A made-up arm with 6 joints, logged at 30 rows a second.
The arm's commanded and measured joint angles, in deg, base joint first. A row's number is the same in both.
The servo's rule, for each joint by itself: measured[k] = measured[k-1] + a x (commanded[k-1-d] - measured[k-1]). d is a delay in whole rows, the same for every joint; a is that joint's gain. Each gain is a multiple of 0.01, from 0.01 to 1. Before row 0 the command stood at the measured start. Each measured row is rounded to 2 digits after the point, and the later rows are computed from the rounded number. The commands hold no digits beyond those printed.
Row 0, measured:
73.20, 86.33, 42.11, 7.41, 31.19, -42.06
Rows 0 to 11, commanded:
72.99, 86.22, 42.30, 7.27, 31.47, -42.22
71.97, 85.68, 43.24, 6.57, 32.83, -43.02
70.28, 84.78, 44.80, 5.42, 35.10, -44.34
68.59, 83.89, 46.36, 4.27, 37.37, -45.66
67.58, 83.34, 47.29, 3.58, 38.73, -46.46
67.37, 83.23, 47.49, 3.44, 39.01, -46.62
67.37, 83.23, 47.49, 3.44, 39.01, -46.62
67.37, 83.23, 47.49, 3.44, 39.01, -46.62
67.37, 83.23, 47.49, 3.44, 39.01, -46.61
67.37, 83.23, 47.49, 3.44, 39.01, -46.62
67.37, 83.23, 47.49, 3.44, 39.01, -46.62
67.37, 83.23, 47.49, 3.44, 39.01, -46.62
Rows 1 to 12, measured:
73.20, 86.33, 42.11, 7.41, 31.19, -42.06
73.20, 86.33, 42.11, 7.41, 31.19, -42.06
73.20, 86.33, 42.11, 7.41, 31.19, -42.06
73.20, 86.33, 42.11, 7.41, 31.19, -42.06
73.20, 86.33, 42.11, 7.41, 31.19, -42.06
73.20, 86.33, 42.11, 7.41, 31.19, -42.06
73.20, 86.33, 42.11, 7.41, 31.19, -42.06
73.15, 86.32, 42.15, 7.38, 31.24, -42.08
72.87, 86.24, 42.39, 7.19, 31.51, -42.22
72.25, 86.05, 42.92, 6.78, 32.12, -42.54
71.37, 85.77, 43.68, 6.20, 33.01, -43.01
70.46, 85.45, 44.47, 5.60, 33.98, -43.53
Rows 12 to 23, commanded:
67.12, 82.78, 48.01, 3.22, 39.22, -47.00
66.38, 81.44, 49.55, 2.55, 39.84, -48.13
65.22, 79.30, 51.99, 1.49, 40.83, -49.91
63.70, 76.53, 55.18, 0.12, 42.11, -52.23
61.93, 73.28, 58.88, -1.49, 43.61, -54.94
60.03, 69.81, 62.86, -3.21, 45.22, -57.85
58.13, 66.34, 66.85, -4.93, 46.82, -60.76
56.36, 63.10, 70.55, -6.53, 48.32, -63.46
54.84, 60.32, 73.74, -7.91, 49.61, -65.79
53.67, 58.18, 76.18, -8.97, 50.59, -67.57
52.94, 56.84, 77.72, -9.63, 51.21, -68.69
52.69, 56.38, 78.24, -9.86, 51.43, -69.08
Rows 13 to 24, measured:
69.72, 85.16, 45.13, 5.10, 34.84, -43.99
69.16, 84.91, 45.65, 4.72, 35.55, -44.38
68.73, 84.69, 46.05, 4.43, 36.14, -44.72
68.40, 84.50, 46.37, 4.20, 36.63, -45.00
68.15, 84.33, 46.62, 4.03, 37.03, -45.24
67.96, 84.19, 46.81, 3.89, 37.37, -45.45
67.82, 84.07, 46.96, 3.79, 37.65, -45.63
67.65, 83.90, 47.19, 3.66, 37.92, -45.84
67.35, 83.58, 47.71, 3.40, 38.25, -46.18
66.84, 83.02, 48.65, 2.96, 38.69, -46.74
66.09, 82.18, 50.09, 2.31, 39.27, -47.56
65.09, 81.02, 52.02, 1.44, 40.01, -48.67

